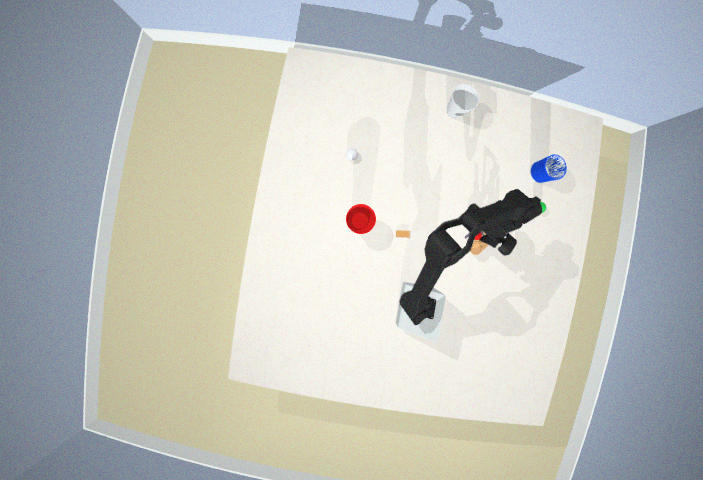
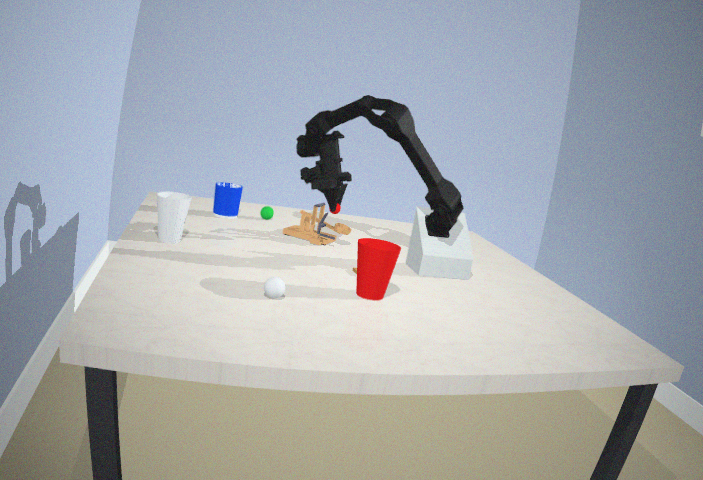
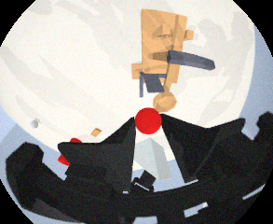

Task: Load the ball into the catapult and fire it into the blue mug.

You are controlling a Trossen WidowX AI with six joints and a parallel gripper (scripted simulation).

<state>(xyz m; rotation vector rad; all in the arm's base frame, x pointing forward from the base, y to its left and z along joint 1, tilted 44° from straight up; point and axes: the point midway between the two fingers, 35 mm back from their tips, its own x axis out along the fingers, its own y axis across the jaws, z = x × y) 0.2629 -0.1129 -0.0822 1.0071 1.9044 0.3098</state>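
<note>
Now: gripper tip 60 mm above the catapult, 50 mm to the left of it and 20 mm short of it. Round my gripper tip: small tan block: 230 mm to the left, 100 mm below, 30 mm behind; red ball: 10 mm above; green ball: 280 mm to the right, 150 mm ahead, 90 mm below.
</note>
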